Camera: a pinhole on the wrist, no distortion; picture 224 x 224 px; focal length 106.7 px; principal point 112.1 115.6 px. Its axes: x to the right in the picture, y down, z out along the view. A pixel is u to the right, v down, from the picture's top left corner.
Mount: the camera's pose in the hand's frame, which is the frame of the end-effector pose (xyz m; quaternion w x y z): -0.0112 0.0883 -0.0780 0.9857 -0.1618 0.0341 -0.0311
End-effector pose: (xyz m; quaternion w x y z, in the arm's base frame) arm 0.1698 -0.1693 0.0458 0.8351 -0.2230 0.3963 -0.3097
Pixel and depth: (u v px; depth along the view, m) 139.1 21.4 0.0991
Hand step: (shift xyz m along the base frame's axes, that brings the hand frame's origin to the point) 0.0543 0.0185 -0.0058
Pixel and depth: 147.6 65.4 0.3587
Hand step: 0.3209 -0.0250 0.0936
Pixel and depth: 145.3 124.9 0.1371
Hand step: 0.1049 0.0755 -0.0821
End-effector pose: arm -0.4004 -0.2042 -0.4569 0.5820 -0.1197 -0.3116 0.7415
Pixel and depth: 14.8 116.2 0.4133
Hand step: -0.2721 -0.4719 0.0439
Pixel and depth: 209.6 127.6 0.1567
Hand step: -0.1866 0.0987 -0.0163
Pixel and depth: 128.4 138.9 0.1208
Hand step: -0.1381 -0.0112 -0.0663
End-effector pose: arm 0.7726 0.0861 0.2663 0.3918 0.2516 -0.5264 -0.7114
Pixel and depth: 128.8 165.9 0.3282
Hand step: -0.0818 -0.0075 0.3782
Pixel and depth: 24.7 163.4 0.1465
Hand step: 0.0902 0.0925 0.2028
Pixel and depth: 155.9 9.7 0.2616
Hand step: -0.2722 0.0628 0.0066
